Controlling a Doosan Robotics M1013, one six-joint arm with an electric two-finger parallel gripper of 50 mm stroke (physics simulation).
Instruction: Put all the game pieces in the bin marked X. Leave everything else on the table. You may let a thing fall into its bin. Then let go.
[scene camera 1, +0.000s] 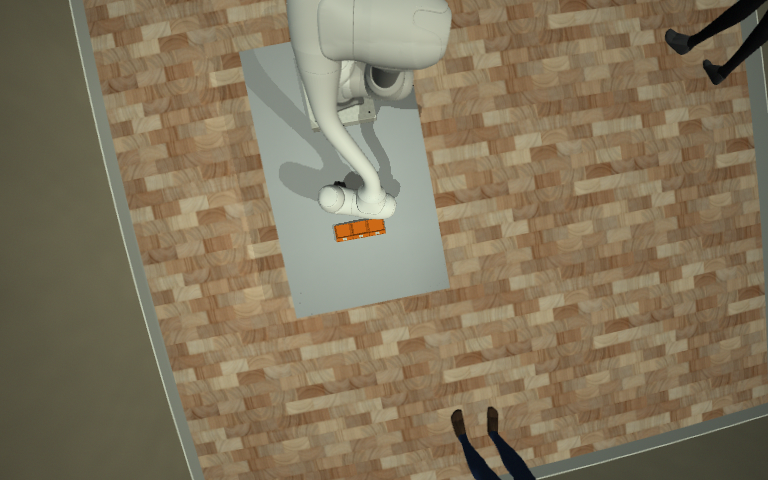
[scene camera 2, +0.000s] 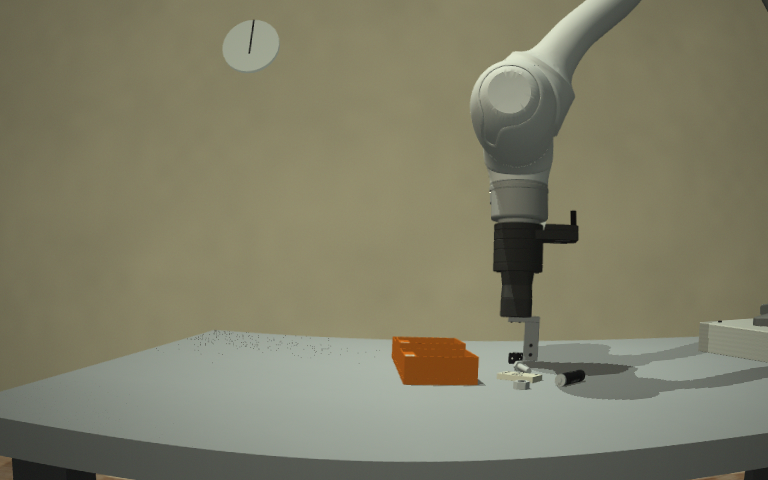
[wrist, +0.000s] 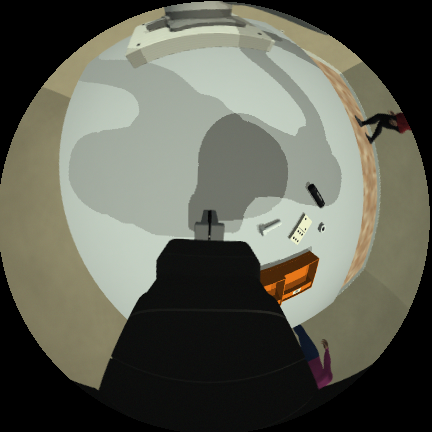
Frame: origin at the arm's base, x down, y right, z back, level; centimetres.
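Seen in the pictures: gripper, fingertip midpoint: (scene camera 2: 529, 360) (wrist: 208, 217); arm's base at its link origin: (scene camera 1: 340, 91).
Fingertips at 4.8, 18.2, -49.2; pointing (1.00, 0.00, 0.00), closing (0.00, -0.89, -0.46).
Offsets run from my fingertips to a thing's top centre, as dx, dy, dz. "pt": to the spot under its first point.
My gripper (scene camera 2: 530, 356) (wrist: 208, 217) is shut and empty, with its fingertips low over the table. A black die with white pips @(-1.1, +0.9, -2.0) (scene camera 2: 515, 357) shows right beside the fingertips, on the bin side, in scene view 2. It does not show in the wrist view. A cream domino @(-0.2, -13.3, -8.5) (scene camera 2: 534, 378) (wrist: 300, 229) lies flat on the table between the gripper and the bins. The orange three-compartment bin row @(pt -2.6, -6.1, -20.7) (scene camera 1: 369, 234) (scene camera 2: 441, 371) (wrist: 287, 260) stands beyond it. I cannot read its labels, so I cannot tell which bin is marked X.
A grey bolt @(-0.8, -7.8, -5.1) (scene camera 2: 522, 367) (wrist: 270, 226) lies between the gripper and the domino. A small nut @(-0.3, -19.1, -11.1) (scene camera 2: 521, 385) (wrist: 322, 228) and a black cylinder @(-0.9, -18.4, -4.2) (scene camera 2: 572, 378) (wrist: 316, 195) lie past the domino. The arm's base plate (wrist: 200, 46) is at the table's far end in the wrist view.
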